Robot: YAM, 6 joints.
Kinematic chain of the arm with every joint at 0, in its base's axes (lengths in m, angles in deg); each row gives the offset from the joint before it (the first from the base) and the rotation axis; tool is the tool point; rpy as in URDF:
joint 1: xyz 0 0 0.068 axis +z
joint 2: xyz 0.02 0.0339 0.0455 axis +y
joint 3: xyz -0.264 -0.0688 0 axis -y
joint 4: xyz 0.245 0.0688 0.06 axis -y
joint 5: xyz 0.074 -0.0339 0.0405 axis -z
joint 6: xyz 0.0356 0 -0.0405 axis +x
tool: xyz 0 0 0 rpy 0 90 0
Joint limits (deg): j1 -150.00..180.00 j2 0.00..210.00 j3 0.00..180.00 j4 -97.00..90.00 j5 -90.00..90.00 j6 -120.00..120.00
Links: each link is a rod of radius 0.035 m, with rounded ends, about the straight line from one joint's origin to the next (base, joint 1, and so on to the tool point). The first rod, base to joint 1, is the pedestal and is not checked.
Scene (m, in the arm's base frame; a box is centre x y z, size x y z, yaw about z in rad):
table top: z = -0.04
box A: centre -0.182 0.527 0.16 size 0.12 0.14 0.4 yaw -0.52
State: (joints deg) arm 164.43 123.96 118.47 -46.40 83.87 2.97
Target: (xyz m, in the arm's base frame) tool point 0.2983 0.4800 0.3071
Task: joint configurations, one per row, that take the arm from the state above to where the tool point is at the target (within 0.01 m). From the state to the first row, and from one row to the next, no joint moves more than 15 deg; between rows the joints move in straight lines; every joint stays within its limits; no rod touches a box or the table.
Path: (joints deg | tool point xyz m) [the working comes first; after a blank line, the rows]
Joints at the target: 61.52 145.71 147.74 -17.96 69.17 2.97
Straight joint move there: touches box A.

1: 151.37 123.24 121.76 -37.33 81.87 3.70 | -0.3981 0.2575 0.3384
2: 138.32 122.51 125.05 -28.27 79.88 4.44 | -0.3324 0.3429 0.3721
3: 125.26 121.79 128.34 -19.20 77.88 5.17 | -0.2459 0.4081 0.4076
4: 112.21 121.07 131.62 -10.14 75.88 5.91 | -0.1452 0.4471 0.4441
5: 99.15 120.34 134.91 -1.07 73.88 6.64 | -0.0389 0.4566 0.4806
6: 86.10 119.62 138.20 8.00 71.89 7.38 | 0.0637 0.4363 0.5160
7: 73.81 132.66 142.97 -4.98 70.53 5.17 | 0.1757 0.4849 0.4185
8: 61.52 145.71 147.74 -17.96 69.17 2.97 | 0.2983 0.4800 0.3071

